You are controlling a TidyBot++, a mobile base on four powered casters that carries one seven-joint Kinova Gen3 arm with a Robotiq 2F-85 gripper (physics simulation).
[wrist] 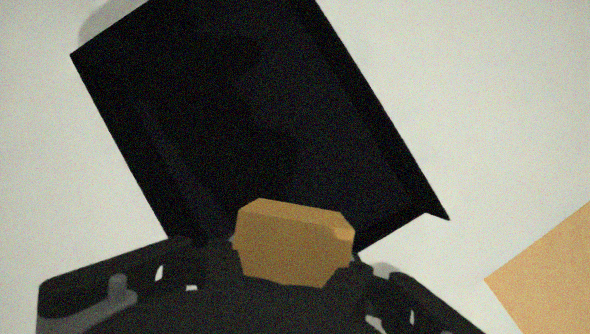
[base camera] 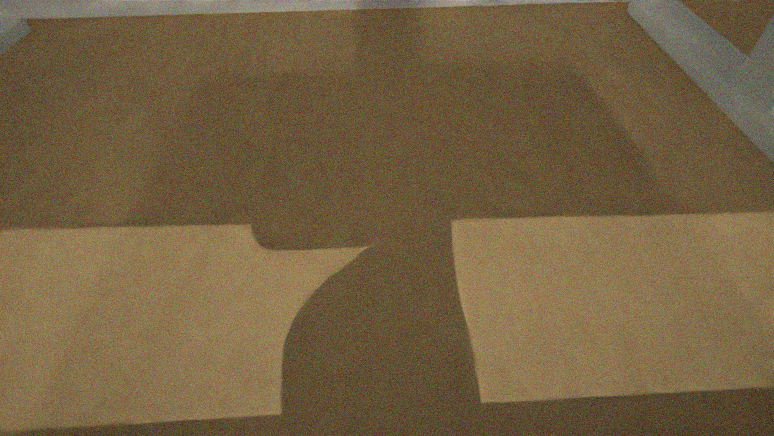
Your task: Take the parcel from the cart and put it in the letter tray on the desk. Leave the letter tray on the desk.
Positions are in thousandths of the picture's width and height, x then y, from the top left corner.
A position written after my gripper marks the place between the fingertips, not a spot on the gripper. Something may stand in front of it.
my gripper: wrist 494, 741; not seen in the base camera view (out of frame)
tan cardboard parcel: wrist 492, 732; not seen in the base camera view (out of frame)
black letter tray: wrist 357, 337; not seen in the base camera view (out of frame)
